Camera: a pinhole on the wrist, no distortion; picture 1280 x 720 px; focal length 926.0 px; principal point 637.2 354.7 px. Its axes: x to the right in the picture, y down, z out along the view. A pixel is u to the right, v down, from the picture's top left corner.
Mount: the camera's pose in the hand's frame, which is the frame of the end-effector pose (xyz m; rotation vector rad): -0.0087 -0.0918 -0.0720 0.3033 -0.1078 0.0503
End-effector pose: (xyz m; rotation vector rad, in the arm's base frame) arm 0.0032 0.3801 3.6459 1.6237 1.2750 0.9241
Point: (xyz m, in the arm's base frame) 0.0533 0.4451 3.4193
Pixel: 1041.6 115.0
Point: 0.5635 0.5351 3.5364
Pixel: outside the picture
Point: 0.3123 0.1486 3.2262
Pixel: 455.6 381.4
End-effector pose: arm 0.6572 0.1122 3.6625 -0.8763 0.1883 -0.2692
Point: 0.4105 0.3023 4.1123
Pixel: 137.9 305.7
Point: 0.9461 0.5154 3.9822
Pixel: outside the picture
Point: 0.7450 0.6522 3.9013
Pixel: outside the picture
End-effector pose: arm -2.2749 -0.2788 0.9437 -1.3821 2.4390 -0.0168
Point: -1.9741 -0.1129 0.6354
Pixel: 385.0 620.3
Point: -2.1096 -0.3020 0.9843
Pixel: 138.3 35.1
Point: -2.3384 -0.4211 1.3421
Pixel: behind the camera
